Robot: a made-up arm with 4 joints. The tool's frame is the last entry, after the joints. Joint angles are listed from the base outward. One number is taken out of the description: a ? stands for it. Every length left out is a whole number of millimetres.
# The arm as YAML. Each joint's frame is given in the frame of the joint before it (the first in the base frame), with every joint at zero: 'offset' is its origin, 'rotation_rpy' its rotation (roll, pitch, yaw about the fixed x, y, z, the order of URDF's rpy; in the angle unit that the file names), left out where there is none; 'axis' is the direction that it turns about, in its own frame. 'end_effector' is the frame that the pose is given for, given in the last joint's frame.
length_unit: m
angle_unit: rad
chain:
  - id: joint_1
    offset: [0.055, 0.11, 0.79]
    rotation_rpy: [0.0, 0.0, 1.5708]
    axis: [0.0, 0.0, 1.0]
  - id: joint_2
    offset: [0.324, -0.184, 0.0]
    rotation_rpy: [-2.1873, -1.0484, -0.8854]
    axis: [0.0, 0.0, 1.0]
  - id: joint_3
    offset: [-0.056, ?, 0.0]
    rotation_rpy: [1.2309, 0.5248, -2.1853]
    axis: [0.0, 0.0, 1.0]
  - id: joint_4
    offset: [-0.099, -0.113, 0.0]
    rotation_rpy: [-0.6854, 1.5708, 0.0]
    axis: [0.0, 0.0, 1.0]
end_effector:
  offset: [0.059, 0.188, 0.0]
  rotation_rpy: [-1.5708, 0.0, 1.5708]
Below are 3 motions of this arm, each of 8 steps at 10 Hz.
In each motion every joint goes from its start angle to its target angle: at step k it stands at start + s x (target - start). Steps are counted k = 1, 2, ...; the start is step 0. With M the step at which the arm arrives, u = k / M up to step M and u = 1 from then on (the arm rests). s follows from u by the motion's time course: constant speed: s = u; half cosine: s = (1 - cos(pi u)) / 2; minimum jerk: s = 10 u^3 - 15 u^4 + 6 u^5.
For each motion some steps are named. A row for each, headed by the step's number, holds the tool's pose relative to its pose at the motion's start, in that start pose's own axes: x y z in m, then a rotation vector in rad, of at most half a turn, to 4 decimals.
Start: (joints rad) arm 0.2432 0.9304 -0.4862 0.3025
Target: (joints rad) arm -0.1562 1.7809 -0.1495 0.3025
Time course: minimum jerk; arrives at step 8
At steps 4, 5, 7, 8:
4: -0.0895 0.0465 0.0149 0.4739 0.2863 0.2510
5: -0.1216 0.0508 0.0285 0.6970 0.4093 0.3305
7: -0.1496 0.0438 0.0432 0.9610 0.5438 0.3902
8: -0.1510 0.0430 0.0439 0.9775 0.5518 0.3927

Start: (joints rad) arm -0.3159 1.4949 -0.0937 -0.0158
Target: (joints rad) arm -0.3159 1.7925 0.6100 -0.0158
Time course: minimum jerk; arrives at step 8
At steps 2, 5, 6, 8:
2: -0.0130 0.0121 0.0056 0.0281 -0.0023 0.0822
5: -0.1090 0.0553 0.0482 0.1912 -0.0611 0.5735
6: -0.1389 0.0571 0.0605 0.2332 -0.0910 0.7081
8: -0.1572 0.0560 0.0675 0.2577 -0.1119 0.7889

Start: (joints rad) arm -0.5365 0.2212 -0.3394 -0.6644
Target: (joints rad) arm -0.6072 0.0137 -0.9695 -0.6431
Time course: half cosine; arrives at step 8
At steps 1, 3, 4, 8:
1: 0.0032 -0.0021 0.0008 0.0087 -0.0019 -0.0232
3: 0.0234 -0.0196 0.0067 0.0704 -0.0210 -0.1878
4: 0.0351 -0.0345 0.0111 0.1145 -0.0405 -0.3032
8: 0.0531 -0.0810 0.0233 0.2334 -0.1137 -0.5992

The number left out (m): 0.062
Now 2 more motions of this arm.
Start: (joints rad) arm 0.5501 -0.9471 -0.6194 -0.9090
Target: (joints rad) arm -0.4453 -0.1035 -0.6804 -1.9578
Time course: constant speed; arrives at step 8
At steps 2, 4, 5, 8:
2: -0.1626 -0.0007 -0.0807 -0.0462 0.2081 0.3539
4: -0.3154 -0.0667 -0.1786 -0.2307 0.4240 0.6798
5: -0.3782 -0.1253 -0.2297 -0.3729 0.5293 0.8197
8: -0.4712 -0.3787 -0.3584 -0.9770 0.8058 1.0856

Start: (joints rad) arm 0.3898 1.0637 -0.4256 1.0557
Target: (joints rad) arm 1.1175 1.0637 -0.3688 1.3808
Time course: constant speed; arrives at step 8
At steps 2, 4, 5, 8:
2: 0.0665 -0.0388 0.0403 -0.0649 -0.2346 -0.0534
4: 0.1195 -0.0769 0.0925 -0.1355 -0.4691 -0.0999
5: 0.1406 -0.0951 0.1221 -0.1731 -0.5862 -0.1205
8: 0.1809 -0.1438 0.2196 -0.2954 -0.9360 -0.1720

